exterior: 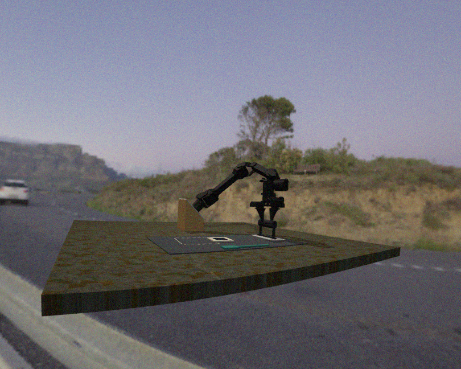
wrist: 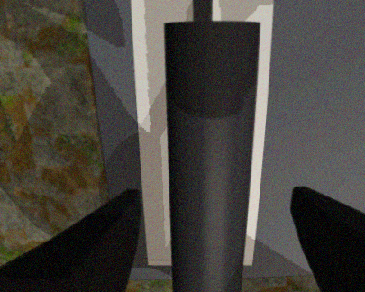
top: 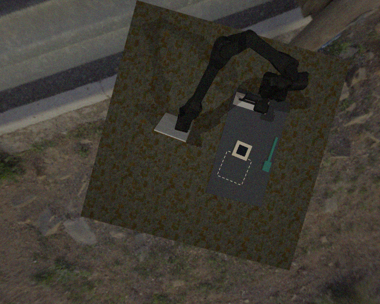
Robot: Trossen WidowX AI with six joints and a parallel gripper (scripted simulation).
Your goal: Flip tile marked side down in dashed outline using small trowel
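Right now my gripper tip is 50 mm short of the grey mat, 260 mm to the left of it and 100 mm above it. The rest, counted from my gripper tip: green trowel: 190 mm ahead, 280 mm to the right, 80 mm below; then cream tile: 20 mm ahead, 280 mm to the right, 80 mm below.
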